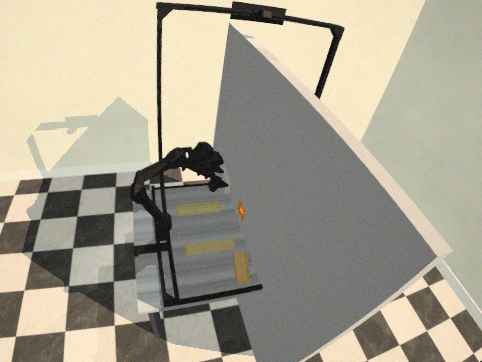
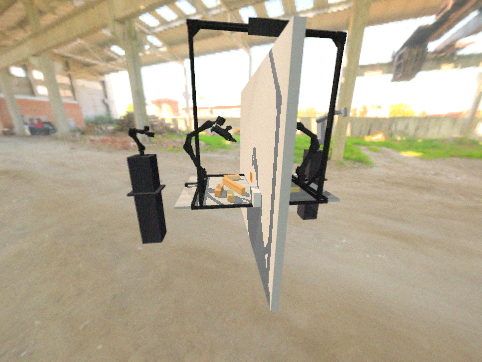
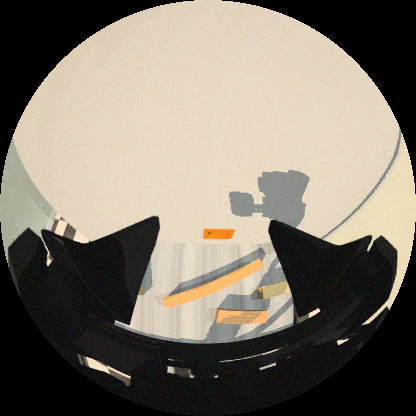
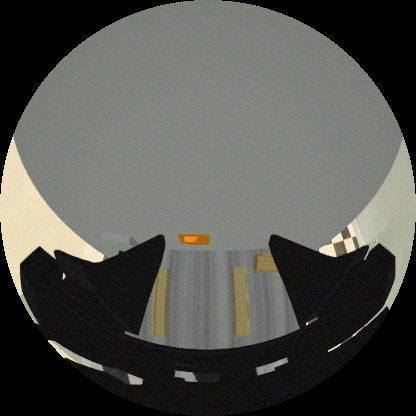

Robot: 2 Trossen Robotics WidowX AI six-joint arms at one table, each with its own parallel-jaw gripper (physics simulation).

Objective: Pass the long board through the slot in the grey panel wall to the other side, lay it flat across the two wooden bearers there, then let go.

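Frame: origin at the left arm's base, x ahead, y left, z up, level; centimetres.
Seen in the pictures: left gripper, fingertip midpoint: (image 2: 235,141) (image 3: 216,224); right gripper, fingertip midpoint: (image 1: 225,179) (image 4: 218,241); right arm's base at its link origin: (image 1: 162,235) (image 2: 300,182).
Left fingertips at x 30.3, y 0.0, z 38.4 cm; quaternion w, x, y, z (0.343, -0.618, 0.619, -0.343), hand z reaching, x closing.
A point is followed by its place in that frame.
The long board (image 2: 234,186) {x 28.1, y -10.2, z 2.2 cm} (image 3: 217,286) {x 26.9, y -4.5, z 4.0 cm} lies on the table on the pale side of the panel wall (image 1: 310,190) {x 48.2, y 37.9, z 66.7 cm} (image 2: 265,125) {x 43.3, y -44.4, z 51.0 cm} (image 3: 200,100) {x 43.2, y 1.8, z 44.2 cm} (image 4: 200,100) {x 48.2, y -1.7, z 45.1 cm}, slanting relative to the wall. The orange-edged slot (image 1: 241,210) {x 47.2, y -6.3, z 6.0 cm} (image 2: 251,177) {x 44.2, y -1.0, z 6.9 cm} (image 3: 218,234) {x 44.0, y -4.9, z 5.9 cm} (image 4: 194,239) {x 47.3, y -4.3, z 5.9 cm} is low in the wall. On the grey side, one bearer (image 1: 198,208) {x 69.9, y -14.0, z 2.5 cm} (image 4: 160,302) {x 69.3, y -14.8, z 2.5 cm} and another bearer (image 1: 209,246) {x 69.0, y 11.8, z 2.5 cm} (image 4: 241,301) {x 68.4, y 10.6, z 2.5 cm} lie parallel and bare. My left gripper (image 2: 234,140) {x 30.3, y 0.0, z 38.4 cm} (image 3: 216,224) {x 30.3, y 0.0, z 38.4 cm} is open and empty, above the board. My right gripper (image 1: 223,177) {x 61.9, y 0.1, z 37.5 cm} (image 4: 218,241) {x 61.9, y 0.1, z 37.5 cm} is open and empty, above the table near the wall.
On the board's side, an orange wooden block (image 3: 242,316) {x 15.8, y -12.4, z 3.1 cm} and a yellowish block (image 3: 273,290) {x 23.2, y -24.0, z 3.1 cm} lie near the board; another is partly hidden by a finger. On the bearers' side, a short block (image 1: 241,267) {x 56.0, y 26.2, z 1.9 cm} (image 4: 265,262) {x 55.5, y 20.8, z 1.9 cm} lies by the wall. A black frame (image 1: 160,90) {x 88.1, y -34.3, z 64.0 cm} (image 2: 194,90) {x 3.2, y -37.3, z 69.5 cm} stands around the table.
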